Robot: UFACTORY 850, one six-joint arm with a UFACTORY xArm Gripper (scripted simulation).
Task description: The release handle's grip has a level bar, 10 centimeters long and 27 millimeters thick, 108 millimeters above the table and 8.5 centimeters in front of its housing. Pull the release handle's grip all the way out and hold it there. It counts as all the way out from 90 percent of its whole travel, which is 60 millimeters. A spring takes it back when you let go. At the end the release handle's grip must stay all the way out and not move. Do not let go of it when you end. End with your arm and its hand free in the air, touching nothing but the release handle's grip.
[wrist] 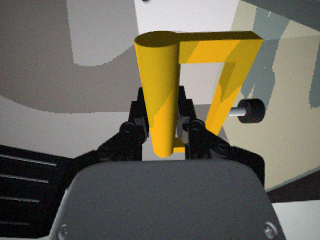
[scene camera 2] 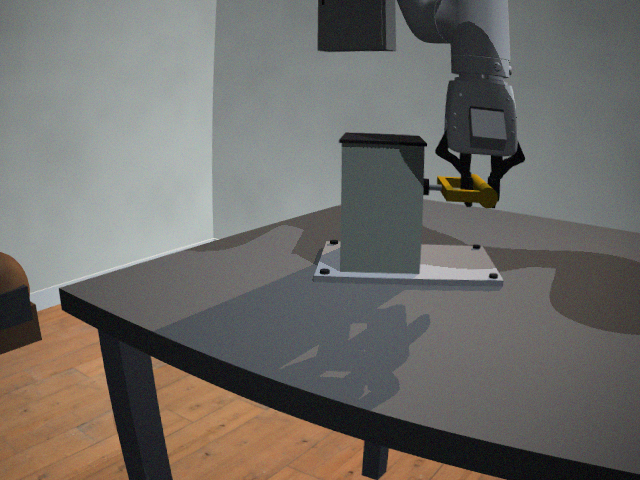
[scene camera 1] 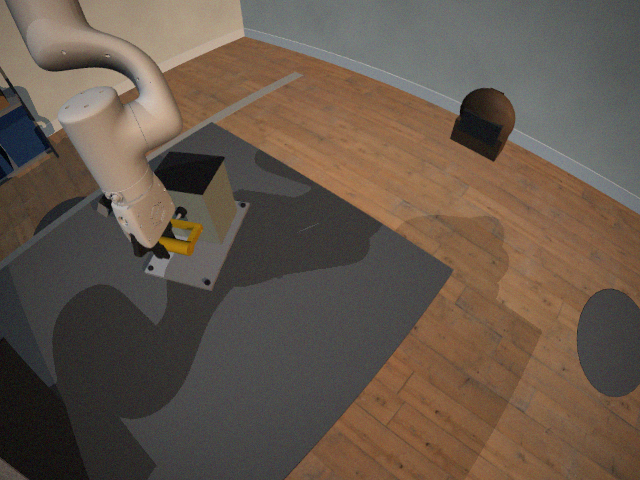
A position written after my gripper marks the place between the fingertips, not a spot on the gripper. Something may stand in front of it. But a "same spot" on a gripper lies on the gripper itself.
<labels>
my gripper: wrist; scene camera 2; scene camera 1 167, 249
same spot on my gripper: (scene camera 2: 463, 167) = (wrist: 202, 132)
</labels>
